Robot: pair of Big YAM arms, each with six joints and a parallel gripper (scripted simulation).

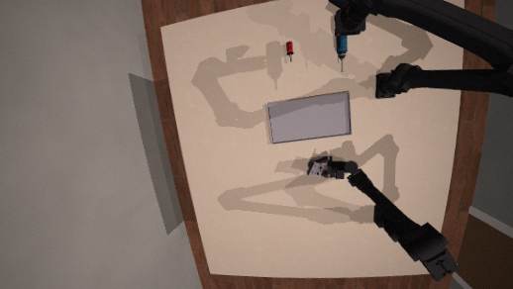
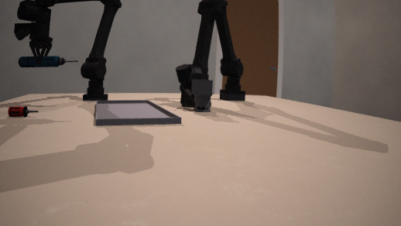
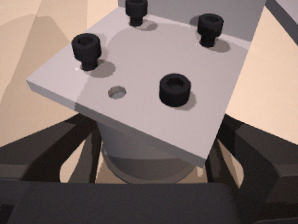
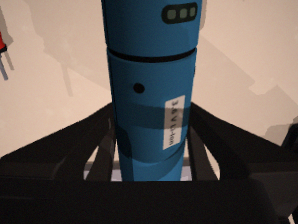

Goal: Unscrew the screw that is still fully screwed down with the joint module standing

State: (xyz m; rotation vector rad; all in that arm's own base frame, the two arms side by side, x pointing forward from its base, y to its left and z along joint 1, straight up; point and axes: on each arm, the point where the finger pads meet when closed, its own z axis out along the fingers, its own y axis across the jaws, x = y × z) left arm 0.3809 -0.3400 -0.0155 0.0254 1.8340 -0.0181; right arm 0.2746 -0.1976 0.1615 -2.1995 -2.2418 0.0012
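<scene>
The grey joint module is 1 cm above my left hand. From my left hand the other things lie so: grey bracket 5 cm above; screwdriver bit 12 cm behind, 47 cm to the right, 15 cm above; shallow grey tray 1 cm ahead, 26 cm to the right, 2 cm below.
</scene>
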